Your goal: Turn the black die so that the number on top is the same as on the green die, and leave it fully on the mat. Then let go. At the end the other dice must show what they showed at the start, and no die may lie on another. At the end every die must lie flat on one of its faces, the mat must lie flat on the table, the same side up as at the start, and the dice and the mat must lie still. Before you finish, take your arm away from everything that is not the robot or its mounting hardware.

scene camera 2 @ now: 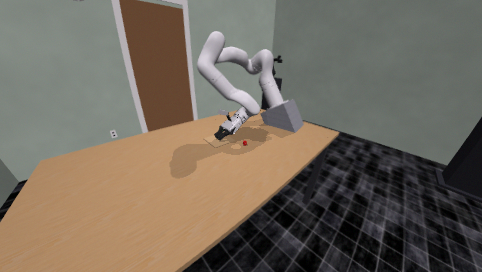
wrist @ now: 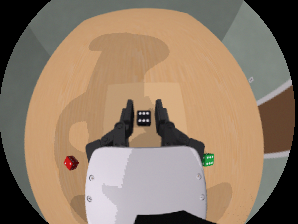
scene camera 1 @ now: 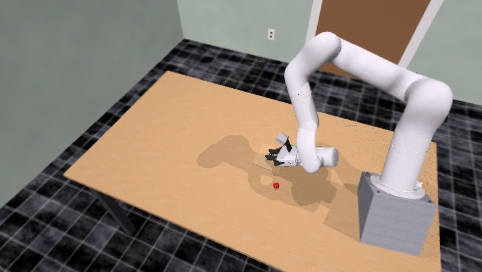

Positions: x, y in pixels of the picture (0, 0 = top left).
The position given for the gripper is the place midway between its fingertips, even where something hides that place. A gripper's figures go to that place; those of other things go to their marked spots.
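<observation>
A tan mat (wrist: 144, 95) lies 170 mm from the lens, while the gripper (wrist: 144, 106) is 140 mm from the lens.
</observation>
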